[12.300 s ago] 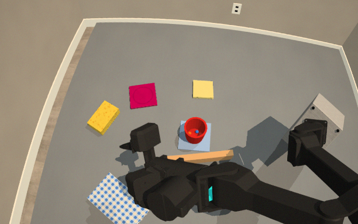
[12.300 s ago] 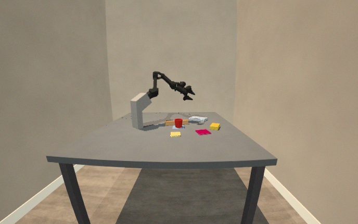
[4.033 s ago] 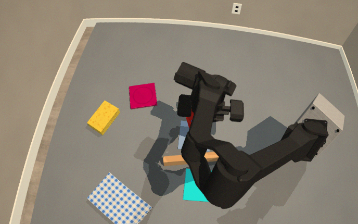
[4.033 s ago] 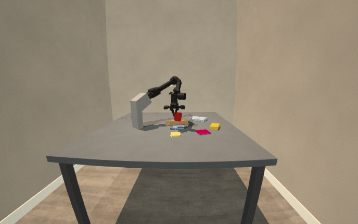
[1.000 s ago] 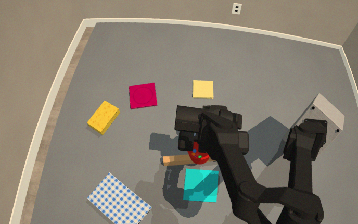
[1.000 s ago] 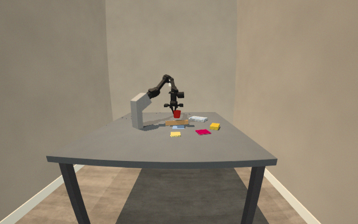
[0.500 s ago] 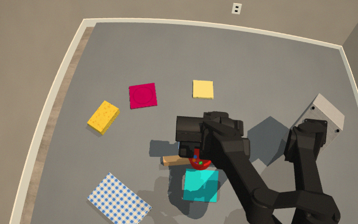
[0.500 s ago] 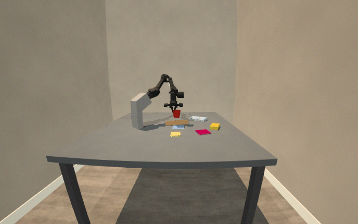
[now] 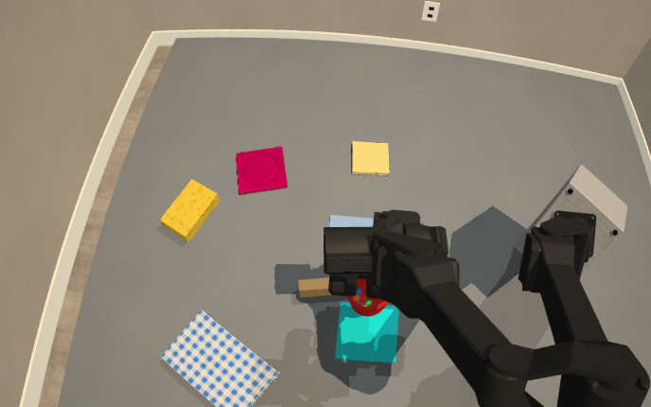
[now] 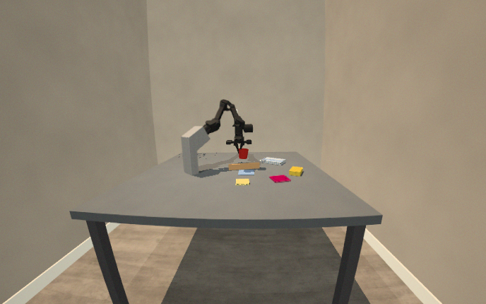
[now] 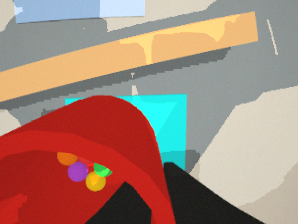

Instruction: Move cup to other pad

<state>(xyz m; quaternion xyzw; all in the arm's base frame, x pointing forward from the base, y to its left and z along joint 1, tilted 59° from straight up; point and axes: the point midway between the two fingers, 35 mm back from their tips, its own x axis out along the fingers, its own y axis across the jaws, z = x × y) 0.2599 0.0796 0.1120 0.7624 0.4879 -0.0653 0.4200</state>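
Right now my hand is 3 cm short of the cup, 1 cm to the right of it and 5 cm above it. From my hand the other things lie so: yellow sponge: 42 cm ahead, 1 cm to the right, 13 cm below; then teal pad: 5 cm to the left, 15 cm below; then bar: 5 cm ahead, 3 cm to the right, 13 cm below.
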